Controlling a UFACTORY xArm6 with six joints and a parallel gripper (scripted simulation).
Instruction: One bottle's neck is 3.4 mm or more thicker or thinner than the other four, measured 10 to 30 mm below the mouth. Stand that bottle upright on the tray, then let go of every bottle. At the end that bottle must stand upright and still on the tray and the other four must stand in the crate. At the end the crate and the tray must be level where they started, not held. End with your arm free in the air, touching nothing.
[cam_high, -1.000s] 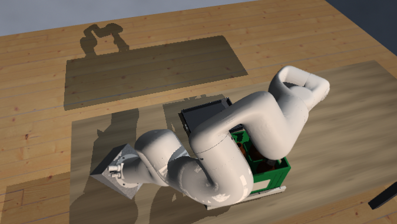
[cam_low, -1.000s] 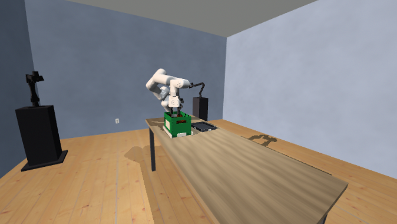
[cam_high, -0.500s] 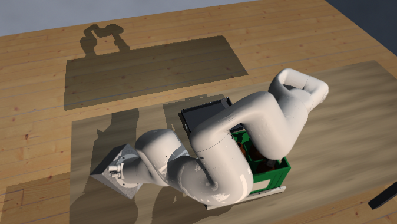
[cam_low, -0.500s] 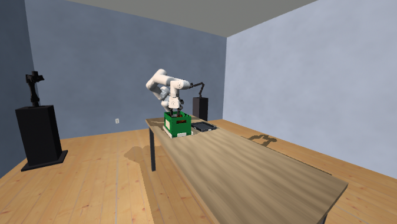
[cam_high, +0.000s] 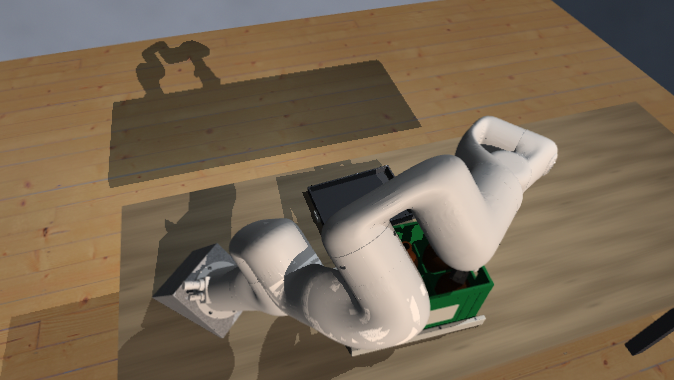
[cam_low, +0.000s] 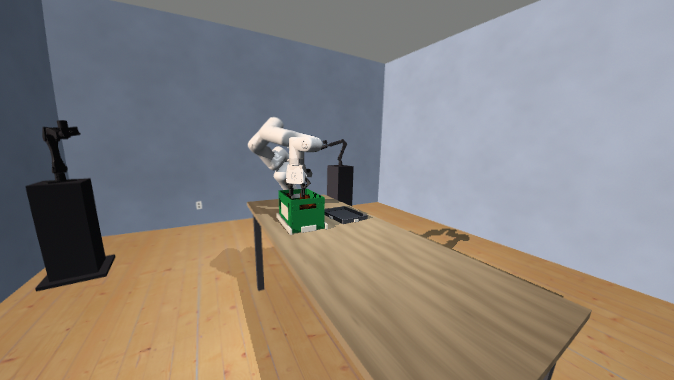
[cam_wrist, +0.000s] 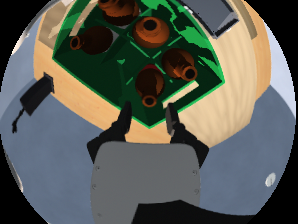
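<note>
My hand is 12 cm above the green crate, 8 cm past it and 6 cm to the right of it. The rest, counted from my hand: dark tray: 36 cm to the left, 19 cm below, 5 cm behind.
</note>
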